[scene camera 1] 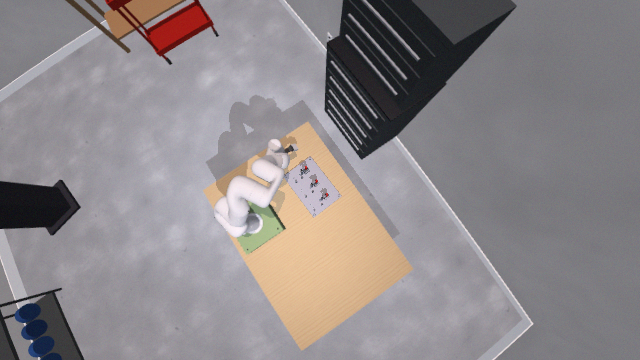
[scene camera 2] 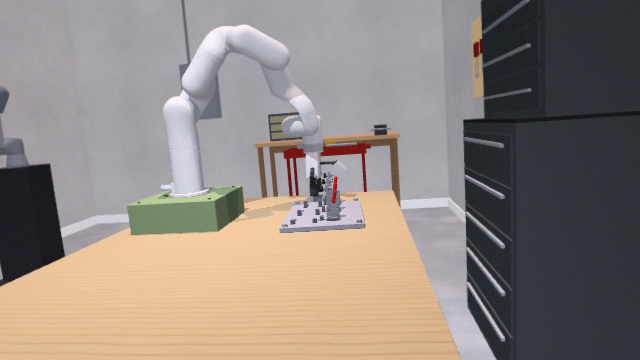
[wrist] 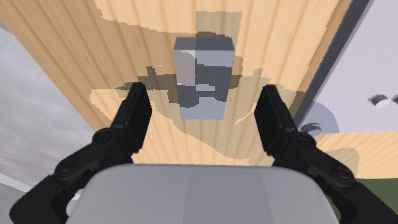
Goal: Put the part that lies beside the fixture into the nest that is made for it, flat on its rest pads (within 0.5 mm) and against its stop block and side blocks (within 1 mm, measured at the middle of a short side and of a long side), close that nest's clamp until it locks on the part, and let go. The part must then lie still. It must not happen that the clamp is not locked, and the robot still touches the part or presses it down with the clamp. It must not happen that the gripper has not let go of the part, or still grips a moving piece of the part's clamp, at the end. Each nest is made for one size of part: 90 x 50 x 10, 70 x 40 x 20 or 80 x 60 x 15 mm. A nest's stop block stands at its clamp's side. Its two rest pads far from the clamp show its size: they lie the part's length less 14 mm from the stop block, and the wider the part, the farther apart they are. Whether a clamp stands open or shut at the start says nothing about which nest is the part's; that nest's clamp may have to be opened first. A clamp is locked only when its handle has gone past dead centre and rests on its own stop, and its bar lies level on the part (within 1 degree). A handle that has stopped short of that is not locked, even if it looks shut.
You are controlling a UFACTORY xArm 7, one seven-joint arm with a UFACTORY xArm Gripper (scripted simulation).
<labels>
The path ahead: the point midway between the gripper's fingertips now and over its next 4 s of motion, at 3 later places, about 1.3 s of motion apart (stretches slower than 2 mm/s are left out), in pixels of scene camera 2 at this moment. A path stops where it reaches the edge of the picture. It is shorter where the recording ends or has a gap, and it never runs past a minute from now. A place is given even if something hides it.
My gripper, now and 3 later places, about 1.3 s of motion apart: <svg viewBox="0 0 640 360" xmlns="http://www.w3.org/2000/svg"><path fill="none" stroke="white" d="M316 194L316 200L314 172L314 171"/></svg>
</labels>
